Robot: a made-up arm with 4 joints. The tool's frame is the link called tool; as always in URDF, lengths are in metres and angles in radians. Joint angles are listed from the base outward. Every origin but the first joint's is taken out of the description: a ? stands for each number. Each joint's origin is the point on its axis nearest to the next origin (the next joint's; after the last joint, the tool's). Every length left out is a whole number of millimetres.
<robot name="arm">
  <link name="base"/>
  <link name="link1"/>
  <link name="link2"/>
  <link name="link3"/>
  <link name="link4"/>
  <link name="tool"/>
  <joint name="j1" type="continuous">
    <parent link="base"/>
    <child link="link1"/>
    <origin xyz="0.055 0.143 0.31" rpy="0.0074 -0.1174 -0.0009"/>
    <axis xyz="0 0 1"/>
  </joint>
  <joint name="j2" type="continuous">
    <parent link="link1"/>
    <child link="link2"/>
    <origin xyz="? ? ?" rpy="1.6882 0 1.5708"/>
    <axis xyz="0 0 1"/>
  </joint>
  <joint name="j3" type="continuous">
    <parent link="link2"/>
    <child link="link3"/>
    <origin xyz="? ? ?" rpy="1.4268 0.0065 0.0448"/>
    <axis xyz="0 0 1"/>
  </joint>
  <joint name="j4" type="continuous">
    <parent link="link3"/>
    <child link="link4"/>
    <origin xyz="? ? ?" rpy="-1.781 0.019 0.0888"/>
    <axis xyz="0 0 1"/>
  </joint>
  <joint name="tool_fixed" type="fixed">
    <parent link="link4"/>
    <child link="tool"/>
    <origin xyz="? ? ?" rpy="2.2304 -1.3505 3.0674"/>
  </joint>
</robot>
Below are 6 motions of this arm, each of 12 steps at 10 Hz.
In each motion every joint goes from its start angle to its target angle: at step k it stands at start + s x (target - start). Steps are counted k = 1, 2, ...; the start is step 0. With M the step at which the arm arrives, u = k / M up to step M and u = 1 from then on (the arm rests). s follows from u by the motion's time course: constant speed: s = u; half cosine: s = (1 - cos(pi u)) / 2; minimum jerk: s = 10 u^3 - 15 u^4 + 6 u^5.
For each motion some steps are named. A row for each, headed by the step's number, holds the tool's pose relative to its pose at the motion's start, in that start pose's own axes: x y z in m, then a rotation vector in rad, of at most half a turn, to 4 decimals.
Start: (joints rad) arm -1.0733 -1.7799 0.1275 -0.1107
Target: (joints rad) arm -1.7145 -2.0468 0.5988 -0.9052
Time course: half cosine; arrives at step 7
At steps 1, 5, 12:
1: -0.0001 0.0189 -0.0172 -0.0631 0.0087 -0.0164
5: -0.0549 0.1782 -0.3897 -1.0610 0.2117 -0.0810
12: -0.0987 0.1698 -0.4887 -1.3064 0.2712 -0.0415

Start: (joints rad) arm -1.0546 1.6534 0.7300 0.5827
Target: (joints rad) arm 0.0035 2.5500 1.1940 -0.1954
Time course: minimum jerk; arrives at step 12
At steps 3, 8, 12:
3: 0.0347 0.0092 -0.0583 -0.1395 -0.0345 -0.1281
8: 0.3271 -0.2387 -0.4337 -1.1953 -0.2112 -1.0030
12: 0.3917 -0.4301 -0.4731 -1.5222 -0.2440 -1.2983

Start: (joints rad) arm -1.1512 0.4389 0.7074 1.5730
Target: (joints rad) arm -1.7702 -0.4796 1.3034 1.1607
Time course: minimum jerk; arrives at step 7
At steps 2, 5, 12:
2: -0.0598 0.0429 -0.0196 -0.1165 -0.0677 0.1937
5: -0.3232 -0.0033 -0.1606 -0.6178 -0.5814 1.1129
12: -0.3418 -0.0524 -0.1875 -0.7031 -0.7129 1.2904

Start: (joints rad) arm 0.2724 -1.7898 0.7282 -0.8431
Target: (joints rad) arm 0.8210 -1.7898 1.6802 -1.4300
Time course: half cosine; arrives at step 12
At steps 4, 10, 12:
4: 0.0688 0.0569 0.0114 -0.1401 -0.0287 -0.2727
10: 0.3569 0.0269 0.0540 -0.4131 0.2440 -0.9616
12: 0.3841 0.0081 0.0569 -0.4281 0.2976 -1.0171

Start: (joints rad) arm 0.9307 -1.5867 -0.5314 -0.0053
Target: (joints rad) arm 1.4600 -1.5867 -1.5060 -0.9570
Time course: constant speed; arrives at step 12
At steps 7, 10, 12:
7: -0.1228 0.0657 -0.0230 -0.5382 -0.1067 0.7400
10: -0.1817 0.0324 -0.0432 -0.7649 -0.2273 1.0628
12: -0.2082 -0.0092 -0.0538 -0.9063 -0.3296 1.2789

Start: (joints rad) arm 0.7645 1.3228 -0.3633 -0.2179
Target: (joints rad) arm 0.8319 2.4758 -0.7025 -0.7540
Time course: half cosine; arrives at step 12
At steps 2, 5, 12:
2: -0.0054 -0.0264 0.0031 0.0417 -0.0103 -0.0023
5: -0.0417 -0.1435 -0.0048 0.2266 -0.0794 -0.0187
12: -0.1648 -0.3207 -0.1270 0.5715 -0.3271 -0.1285

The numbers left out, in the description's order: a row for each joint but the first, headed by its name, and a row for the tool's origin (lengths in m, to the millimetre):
j2: 0.332 -0.187 0
j3: -0.095 0.134 0
j4: 0.031 -0.113 0
tool: -0.032 0.331 0

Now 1 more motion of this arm.
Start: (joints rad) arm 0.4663 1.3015 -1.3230 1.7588
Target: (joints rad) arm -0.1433 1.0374 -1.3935 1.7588
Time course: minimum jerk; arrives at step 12
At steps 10, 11, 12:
10: -0.1208 0.0878 -0.4005 -0.5826 -0.1151 0.0436
11: -0.1251 0.0861 -0.4135 -0.6000 -0.1210 0.0463
12: -0.1258 0.0858 -0.4157 -0.6030 -0.1219 0.0467

